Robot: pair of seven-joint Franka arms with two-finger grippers.
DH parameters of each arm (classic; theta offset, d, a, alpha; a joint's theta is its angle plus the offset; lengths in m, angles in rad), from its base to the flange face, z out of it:
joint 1: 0 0.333 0 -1.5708
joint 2: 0 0 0 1.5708
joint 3: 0 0.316 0.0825 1.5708
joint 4: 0 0 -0.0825 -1.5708
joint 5: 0 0.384 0 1.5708
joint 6: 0 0 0.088 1.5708
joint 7: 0 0.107 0 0
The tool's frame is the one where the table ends.
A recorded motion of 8 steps. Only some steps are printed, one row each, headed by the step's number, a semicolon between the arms.
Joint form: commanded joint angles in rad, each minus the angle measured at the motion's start. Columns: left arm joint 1, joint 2, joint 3, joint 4, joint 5, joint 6, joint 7; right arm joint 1, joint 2, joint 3, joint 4, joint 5, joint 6, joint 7.
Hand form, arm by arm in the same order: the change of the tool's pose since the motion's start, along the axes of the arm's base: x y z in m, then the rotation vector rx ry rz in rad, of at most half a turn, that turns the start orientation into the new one. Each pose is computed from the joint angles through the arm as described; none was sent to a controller.
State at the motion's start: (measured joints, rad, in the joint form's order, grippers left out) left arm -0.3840 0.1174 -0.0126 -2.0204 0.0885 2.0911 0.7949; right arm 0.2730 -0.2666 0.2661 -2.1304 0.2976 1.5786 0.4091
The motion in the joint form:
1: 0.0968 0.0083 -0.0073 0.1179 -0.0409 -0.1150 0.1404; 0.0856 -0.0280 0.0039 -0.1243 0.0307 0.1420 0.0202
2: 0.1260 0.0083 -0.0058 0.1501 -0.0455 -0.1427 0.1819; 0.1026 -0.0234 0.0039 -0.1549 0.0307 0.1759 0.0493
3: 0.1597 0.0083 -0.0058 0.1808 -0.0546 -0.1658 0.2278; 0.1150 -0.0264 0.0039 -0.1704 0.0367 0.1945 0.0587
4: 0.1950 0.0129 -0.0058 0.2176 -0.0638 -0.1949 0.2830; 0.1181 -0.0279 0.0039 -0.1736 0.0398 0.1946 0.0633
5: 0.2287 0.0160 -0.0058 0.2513 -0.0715 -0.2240 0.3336; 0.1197 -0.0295 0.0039 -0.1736 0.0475 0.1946 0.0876
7: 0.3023 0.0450 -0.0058 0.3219 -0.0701 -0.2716 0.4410; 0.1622 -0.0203 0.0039 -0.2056 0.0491 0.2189 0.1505
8: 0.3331 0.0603 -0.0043 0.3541 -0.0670 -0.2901 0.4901; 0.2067 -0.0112 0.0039 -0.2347 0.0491 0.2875 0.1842
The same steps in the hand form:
1: 0.0308 0.0426 0.0396 -0.0325 0.0261 -0.0236; -0.0291 0.0239 -0.0356 0.0202 -0.0304 0.0198
2: 0.0390 0.0587 0.0522 -0.0384 0.0250 -0.0314; -0.0339 0.0269 -0.0492 0.0065 -0.0287 -0.0003
3: 0.0470 0.0767 0.0647 -0.0495 0.0217 -0.0392; -0.0382 0.0298 -0.0536 0.0084 -0.0313 -0.0046
4: 0.0552 0.0957 0.0768 -0.0599 0.0225 -0.0550; -0.0398 0.0305 -0.0543 0.0078 -0.0284 -0.0075
5: 0.0615 0.1145 0.0885 -0.0686 0.0238 -0.0687; -0.0408 0.0315 -0.0535 0.0058 -0.0242 -0.0321
7: 0.0771 0.1575 0.1005 -0.0705 0.0327 -0.1017; -0.0547 0.0413 -0.0700 -0.0268 -0.0072 -0.0571
8: 0.0835 0.1771 0.1049 -0.0692 0.0357 -0.1188; -0.0644 0.0537 -0.0825 -0.0257 -0.0323 -0.0623

